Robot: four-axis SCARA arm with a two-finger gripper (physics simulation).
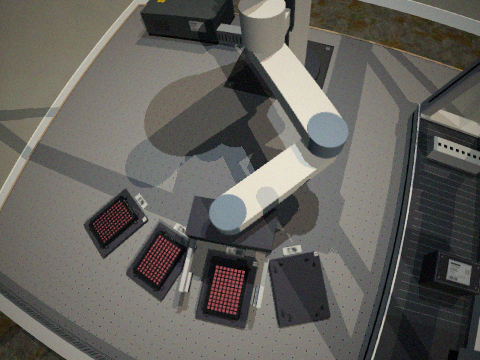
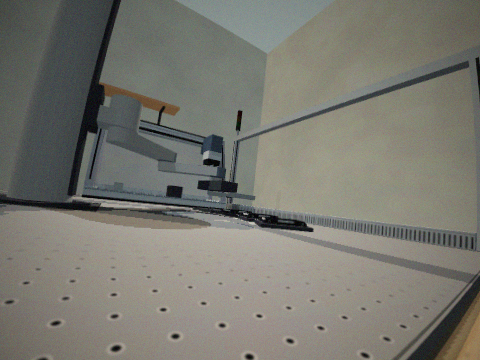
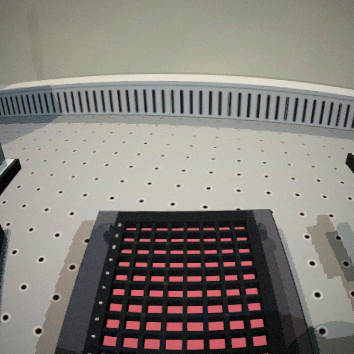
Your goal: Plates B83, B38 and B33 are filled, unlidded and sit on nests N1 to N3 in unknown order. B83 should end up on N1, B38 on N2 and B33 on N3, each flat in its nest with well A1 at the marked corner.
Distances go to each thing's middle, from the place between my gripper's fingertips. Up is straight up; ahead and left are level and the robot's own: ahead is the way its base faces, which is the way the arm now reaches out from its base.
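Nest N3 [image 1: 133,228] is 360 mm to the right of my hand, 70 mm behind it and 90 mm below it. As for nest N1 [image 1: 299,289], it is 160 mm to the left of my hand, 90 mm behind it and 90 mm below it, while the out nest [image 1: 241,323] is 20 mm behind my hand and 90 mm below it. With nest N2 [image 1: 160,294], my hand is 90 mm above it, 30 mm past it and 190 mm to the left of it.
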